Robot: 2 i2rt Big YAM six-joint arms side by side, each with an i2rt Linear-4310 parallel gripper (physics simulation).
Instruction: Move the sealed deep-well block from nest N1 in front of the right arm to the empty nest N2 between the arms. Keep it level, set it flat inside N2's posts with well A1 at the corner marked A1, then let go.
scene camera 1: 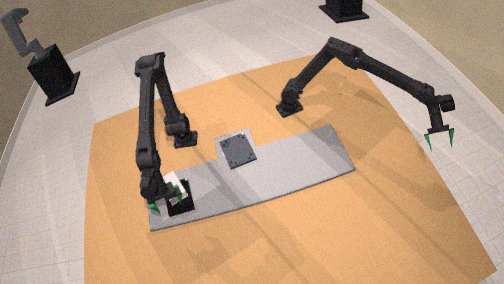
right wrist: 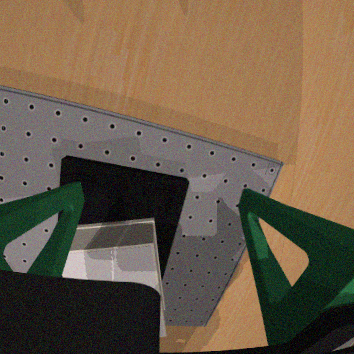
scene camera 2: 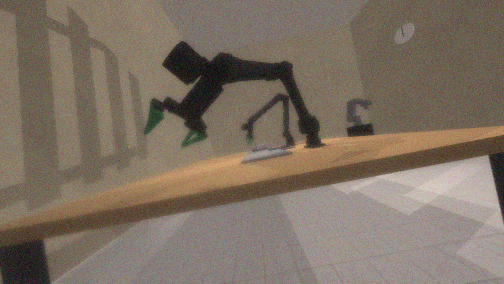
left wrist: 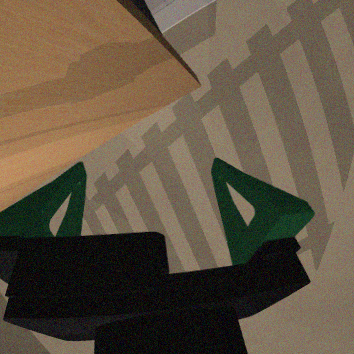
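Pixels of known places: left gripper, fingertip midpoint: [scene camera 1: 441,149] [scene camera 2: 165,141] [left wrist: 150,165]; right gripper, fingertip midpoint: [scene camera 1: 170,208] [right wrist: 162,193] [scene camera 2: 249,144]; left arm's base, link origin: [scene camera 1: 289,108] [scene camera 2: 314,147]; right arm's base, link origin: [scene camera 1: 186,140] [scene camera 2: 290,145].
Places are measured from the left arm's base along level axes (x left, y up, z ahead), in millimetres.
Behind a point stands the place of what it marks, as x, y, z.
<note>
The pale sealed block [scene camera 1: 173,183] @(-647, 69, 200) [right wrist: 112,262] @(-656, 68, 252) is at the black nest N1 [scene camera 1: 182,206] @(-648, 24, 297) [right wrist: 125,182] @(-660, 25, 309), turned against the nest's edges in the right wrist view. Its near part is hidden there by the gripper body. My right gripper [scene camera 1: 169,206] @(-687, 97, 330) [right wrist: 162,193] @(-687, 97, 330) is open above it, one finger overlapping the block's left edge in the right wrist view and the other well to its right. The dark nest N2 [scene camera 1: 238,150] @(-325, 24, 137) has small posts and is empty. My left gripper [scene camera 1: 441,148] @(428, 145, 663) [scene camera 2: 165,140] @(428, 145, 663) [left wrist: 150,165] @(428, 145, 663) is open and empty, far from both nests. I cannot read an A1 mark.
The grey perforated board [scene camera 1: 295,167] @(-143, 13, 332) [scene camera 2: 266,156] @(63, 10, 327) [right wrist: 107,117] @(-639, 13, 366) lies under N1 and beside N2 on the wooden table [scene camera 1: 320,225] @(-175, 0, 619) [scene camera 2: 400,145] @(444, 0, -18) [left wrist: 45,55] @(360, 0, 684) [right wrist: 200,65] @(-719, 0, 427). The left gripper is beyond the table's right edge in scene camera 1. Dark pedestals stand on the floor behind.
</note>
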